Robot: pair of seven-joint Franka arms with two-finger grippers.
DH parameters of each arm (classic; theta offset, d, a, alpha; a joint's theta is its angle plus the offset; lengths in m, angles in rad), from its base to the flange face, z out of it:
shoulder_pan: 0 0.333 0 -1.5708
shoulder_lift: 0 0 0 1.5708
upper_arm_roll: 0 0.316 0.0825 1.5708
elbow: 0 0 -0.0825 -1.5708
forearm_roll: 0 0.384 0 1.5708
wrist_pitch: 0 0 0.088 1.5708
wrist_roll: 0 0.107 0 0
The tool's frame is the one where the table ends.
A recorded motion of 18 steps. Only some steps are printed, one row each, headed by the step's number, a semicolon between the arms.
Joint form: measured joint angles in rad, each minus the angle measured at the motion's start. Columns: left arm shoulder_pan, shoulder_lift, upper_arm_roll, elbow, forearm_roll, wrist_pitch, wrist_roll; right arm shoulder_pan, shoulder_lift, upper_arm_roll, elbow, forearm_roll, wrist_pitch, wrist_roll.
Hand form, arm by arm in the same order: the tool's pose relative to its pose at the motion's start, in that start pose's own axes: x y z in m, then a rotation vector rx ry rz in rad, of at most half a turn. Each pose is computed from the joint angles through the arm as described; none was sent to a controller.
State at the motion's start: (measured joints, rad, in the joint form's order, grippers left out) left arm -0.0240 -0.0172 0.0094 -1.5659 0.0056 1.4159 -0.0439; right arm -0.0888 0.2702 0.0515 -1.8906 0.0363 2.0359 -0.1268
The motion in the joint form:
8: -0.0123 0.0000 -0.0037 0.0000 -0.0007 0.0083 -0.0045; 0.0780 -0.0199 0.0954 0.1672 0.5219 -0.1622 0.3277
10: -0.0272 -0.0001 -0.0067 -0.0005 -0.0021 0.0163 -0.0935; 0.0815 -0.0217 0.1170 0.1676 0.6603 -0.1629 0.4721
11: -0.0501 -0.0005 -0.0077 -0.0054 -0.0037 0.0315 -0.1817; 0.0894 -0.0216 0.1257 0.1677 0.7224 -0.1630 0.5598
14: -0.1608 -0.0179 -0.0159 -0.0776 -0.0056 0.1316 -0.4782; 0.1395 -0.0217 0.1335 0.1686 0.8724 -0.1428 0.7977
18: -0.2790 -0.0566 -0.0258 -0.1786 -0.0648 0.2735 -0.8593; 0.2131 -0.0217 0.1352 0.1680 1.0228 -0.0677 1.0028
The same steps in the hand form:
8: 0.0004 0.0087 -0.0008 0.0010 0.0084 0.0115; 0.0119 -0.1437 -0.0825 0.5033 -0.0471 0.2976
10: 0.0006 0.0184 -0.0013 0.0008 0.0162 -0.0596; 0.0105 -0.1672 -0.0889 0.6325 -0.1183 0.4505
11: 0.0011 0.0315 -0.0006 -0.0003 0.0270 -0.1238; 0.0093 -0.1807 -0.0913 0.6856 -0.1683 0.5352
14: -0.0032 0.0956 0.0156 -0.0087 0.0729 -0.3015; 0.0053 -0.2227 -0.0980 0.7954 -0.3109 0.7514
18: -0.0228 0.1676 0.0322 -0.1064 0.1069 -0.5554; 0.0013 -0.2693 -0.1051 0.8972 -0.4357 0.9446

